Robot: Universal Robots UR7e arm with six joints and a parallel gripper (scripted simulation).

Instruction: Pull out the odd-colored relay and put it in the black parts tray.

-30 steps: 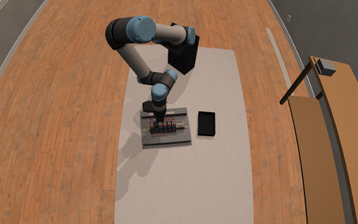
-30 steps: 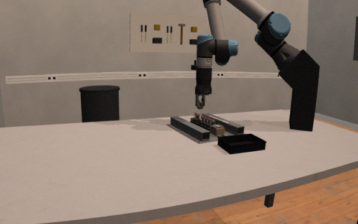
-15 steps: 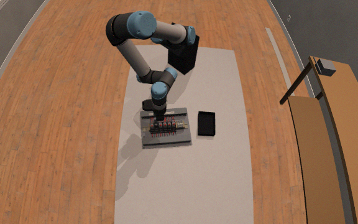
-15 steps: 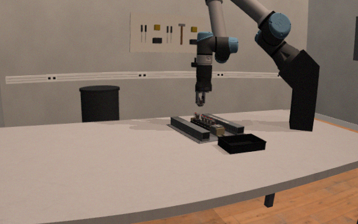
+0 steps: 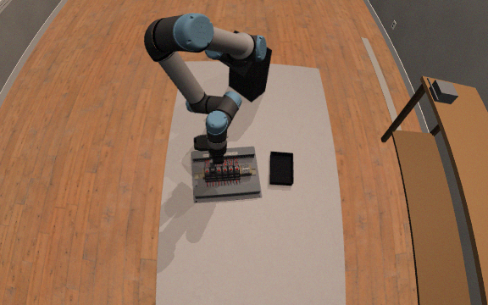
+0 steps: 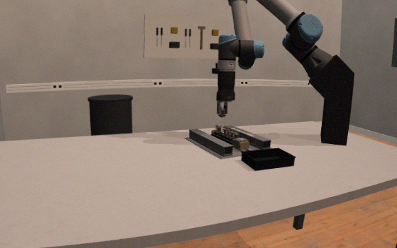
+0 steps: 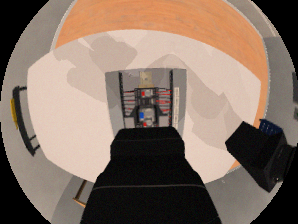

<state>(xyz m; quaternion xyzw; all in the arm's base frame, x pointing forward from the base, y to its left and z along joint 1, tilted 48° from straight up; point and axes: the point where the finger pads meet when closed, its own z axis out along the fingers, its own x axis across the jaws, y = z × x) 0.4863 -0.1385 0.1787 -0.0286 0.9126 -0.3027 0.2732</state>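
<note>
The black parts tray lies 33 cm to the left of my hand, 13 cm below it and 5 cm ahead of it. Round my hand: red-button relay (9 cm below, 3 cm to the right, 1 cm behind); then grey relay panel (12 cm below, 6 cm to the left, 1 cm ahead).
</note>
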